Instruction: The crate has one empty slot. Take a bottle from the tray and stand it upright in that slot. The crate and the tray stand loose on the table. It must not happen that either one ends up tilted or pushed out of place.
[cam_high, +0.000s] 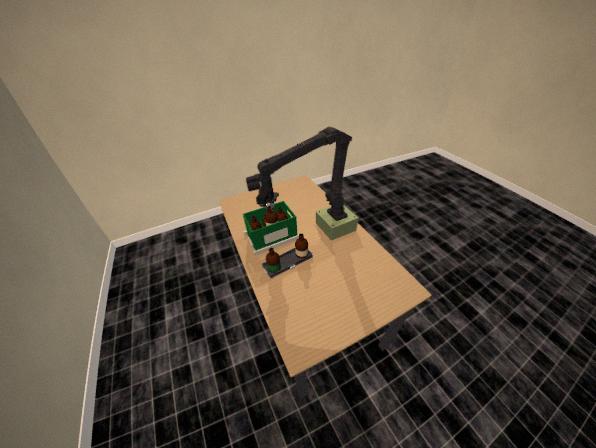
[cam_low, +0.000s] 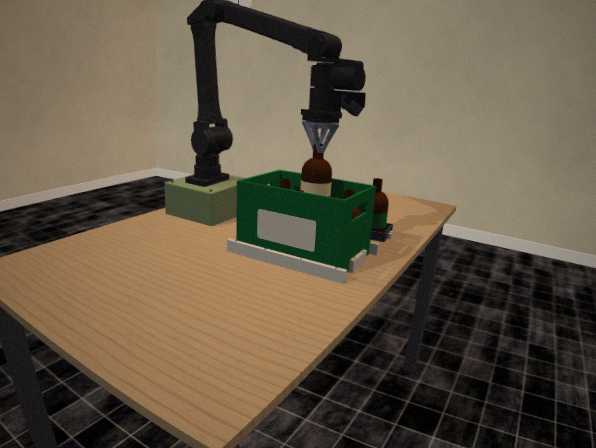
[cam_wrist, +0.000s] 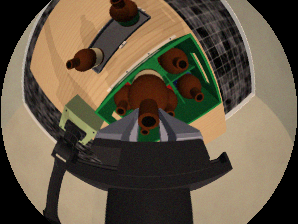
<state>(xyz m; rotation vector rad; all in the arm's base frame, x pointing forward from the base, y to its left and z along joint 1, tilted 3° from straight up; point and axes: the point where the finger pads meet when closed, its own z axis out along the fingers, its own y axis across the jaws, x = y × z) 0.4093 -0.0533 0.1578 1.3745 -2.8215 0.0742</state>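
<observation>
Now: hand 60 mm above the brown bottle. Round my hand: green crate (40 mm to the right, 170 mm below); dark tray (10 mm behind, 190 mm to the left, 240 mm below).
</observation>
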